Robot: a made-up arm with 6 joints. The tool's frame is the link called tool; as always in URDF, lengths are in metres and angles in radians.
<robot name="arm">
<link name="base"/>
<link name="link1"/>
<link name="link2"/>
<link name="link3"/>
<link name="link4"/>
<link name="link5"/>
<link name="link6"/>
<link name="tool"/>
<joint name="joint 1" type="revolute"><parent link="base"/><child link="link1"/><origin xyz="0.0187 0.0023 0.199" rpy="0 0 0"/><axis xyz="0 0 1"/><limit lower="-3.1" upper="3.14"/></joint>
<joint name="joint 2" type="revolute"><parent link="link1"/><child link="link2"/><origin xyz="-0.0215 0.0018 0.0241" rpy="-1.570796 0 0"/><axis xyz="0 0 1"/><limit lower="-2.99" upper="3.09"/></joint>
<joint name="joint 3" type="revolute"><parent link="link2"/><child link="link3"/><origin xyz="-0.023 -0.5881 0.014" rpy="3.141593 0 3.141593"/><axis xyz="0 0 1"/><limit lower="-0.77" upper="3.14"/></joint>
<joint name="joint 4" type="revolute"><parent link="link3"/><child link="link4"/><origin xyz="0.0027 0.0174 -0.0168" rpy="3.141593 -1.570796 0"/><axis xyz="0 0 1"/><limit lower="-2.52" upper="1.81"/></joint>
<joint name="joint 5" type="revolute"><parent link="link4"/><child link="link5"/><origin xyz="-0.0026 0.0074 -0.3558" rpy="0 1.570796 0"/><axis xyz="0 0 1"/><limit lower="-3.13" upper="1.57"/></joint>
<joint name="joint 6" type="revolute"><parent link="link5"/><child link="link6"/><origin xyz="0.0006 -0.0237 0.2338" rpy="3.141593 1.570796 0"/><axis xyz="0 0 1"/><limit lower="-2.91" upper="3.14"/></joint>
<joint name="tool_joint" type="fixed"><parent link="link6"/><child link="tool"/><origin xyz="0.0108 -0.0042 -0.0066" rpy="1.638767 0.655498 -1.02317"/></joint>
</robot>
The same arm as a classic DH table. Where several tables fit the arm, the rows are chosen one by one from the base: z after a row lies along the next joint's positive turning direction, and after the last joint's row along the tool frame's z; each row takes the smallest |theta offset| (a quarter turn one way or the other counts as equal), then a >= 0, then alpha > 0; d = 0 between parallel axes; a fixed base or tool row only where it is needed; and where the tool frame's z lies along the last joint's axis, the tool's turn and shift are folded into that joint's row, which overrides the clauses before.
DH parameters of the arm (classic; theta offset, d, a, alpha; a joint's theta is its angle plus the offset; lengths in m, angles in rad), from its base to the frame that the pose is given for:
base (fixed): 0.1224 0 0.0188 0
joint 1: -0.1224 0.2231 -0.0215 -1.5708
joint 2: 1.5317 0 -0.5885 3.1416
joint 3: -0.0391 -0.0326 0.0174 1.5708
joint 4: 0 -0.3531 -0.0074 -1.5708
joint 5: 0 0.2312 0.0237 1.5708
joint 6: 0.5062 -0.0076 -0.0089 -1.6247
tool (fixed): 2.485 -0.0074 0 0
Joint limits (rad, base to tool): -3.1..3.14 -2.99..3.09 -0.77..3.14 -2.52..1.81 -3.13..1.57 -2.91..3.14

